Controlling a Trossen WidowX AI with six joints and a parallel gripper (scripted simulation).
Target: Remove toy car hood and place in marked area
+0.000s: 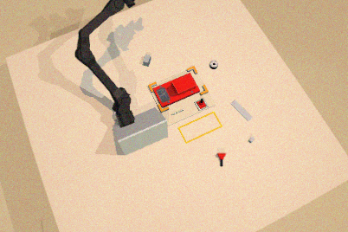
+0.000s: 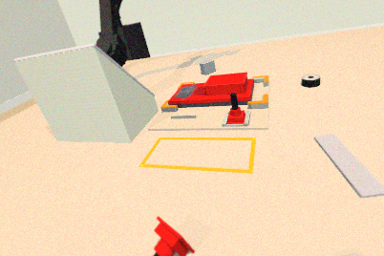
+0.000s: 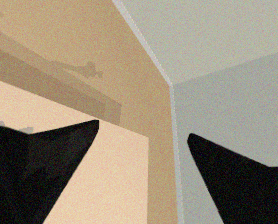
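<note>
Now: gripper tip 46 cm to the left of the red hood, 25 cm above it and 4 cm short of it. Also, from my gripper tip: small grey piece (82 cm to the right, 28 cm below, 23 cm ahead); grey strip (67 cm to the right, 29 cm below, 25 cm ahead).
</note>
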